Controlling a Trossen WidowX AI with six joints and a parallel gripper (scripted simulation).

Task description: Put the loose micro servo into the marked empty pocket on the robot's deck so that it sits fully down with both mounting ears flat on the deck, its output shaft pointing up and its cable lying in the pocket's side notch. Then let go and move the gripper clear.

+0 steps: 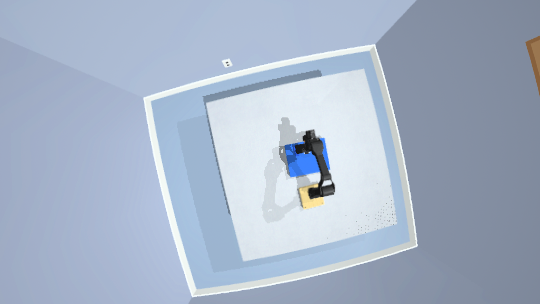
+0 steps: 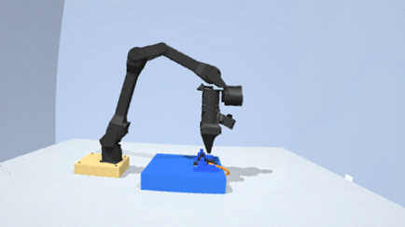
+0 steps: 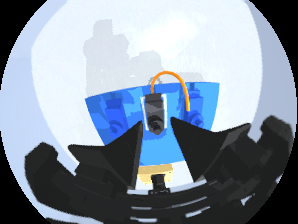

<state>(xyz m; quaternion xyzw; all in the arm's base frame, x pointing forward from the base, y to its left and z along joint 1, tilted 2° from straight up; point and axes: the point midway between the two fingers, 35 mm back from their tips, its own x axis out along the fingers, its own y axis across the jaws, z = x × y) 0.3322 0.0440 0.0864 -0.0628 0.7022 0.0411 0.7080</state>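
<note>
The blue deck is 110 mm behind my gripper tip, 20 mm to the right of it and 70 mm below it.
</note>
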